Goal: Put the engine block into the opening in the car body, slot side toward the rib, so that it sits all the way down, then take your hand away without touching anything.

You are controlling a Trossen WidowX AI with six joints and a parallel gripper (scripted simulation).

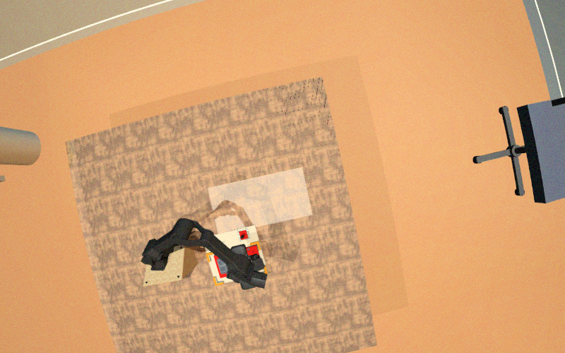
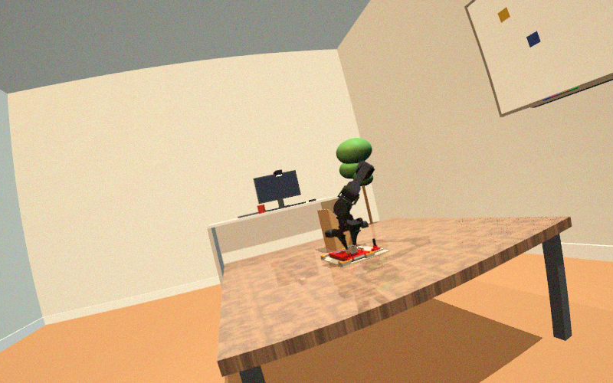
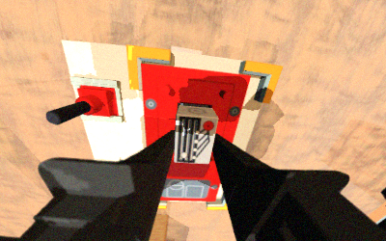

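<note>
Now: gripper tip 1 cm above the engine block. From my gripper tip the other things lie so: cream base plate: 5 cm behind, 1 cm to the left, 4 cm below.
</note>
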